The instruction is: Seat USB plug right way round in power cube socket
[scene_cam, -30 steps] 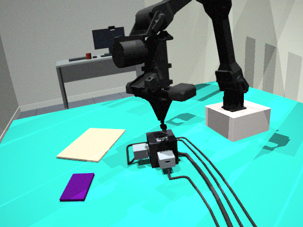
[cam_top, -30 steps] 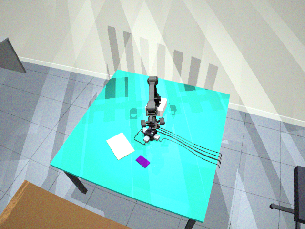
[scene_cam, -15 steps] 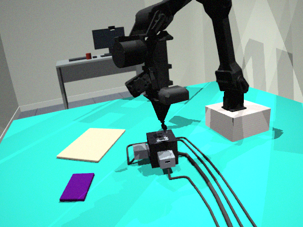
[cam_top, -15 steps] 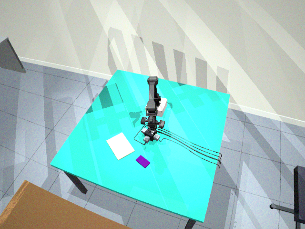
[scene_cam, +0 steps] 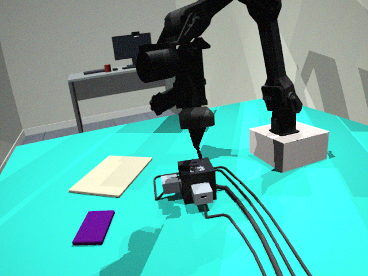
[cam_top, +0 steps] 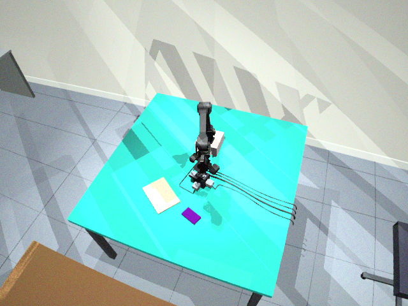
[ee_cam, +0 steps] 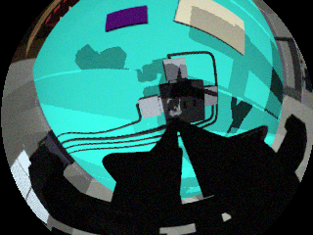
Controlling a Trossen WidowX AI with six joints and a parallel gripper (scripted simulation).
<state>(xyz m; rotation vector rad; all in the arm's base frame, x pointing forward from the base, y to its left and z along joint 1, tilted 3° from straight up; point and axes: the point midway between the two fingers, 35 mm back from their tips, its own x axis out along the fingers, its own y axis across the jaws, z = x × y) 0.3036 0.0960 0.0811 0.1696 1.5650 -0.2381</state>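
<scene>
Now: the black USB plug 20 mm below my gripper tip and 10 mm behind it. Round my gripper tip: purple card (240 mm ahead, 130 mm below, 10 mm to the left); then USB socket (70 mm below, 10 mm to the right); then cream sheet (230 mm to the right, 180 mm ahead, 130 mm below).
</scene>
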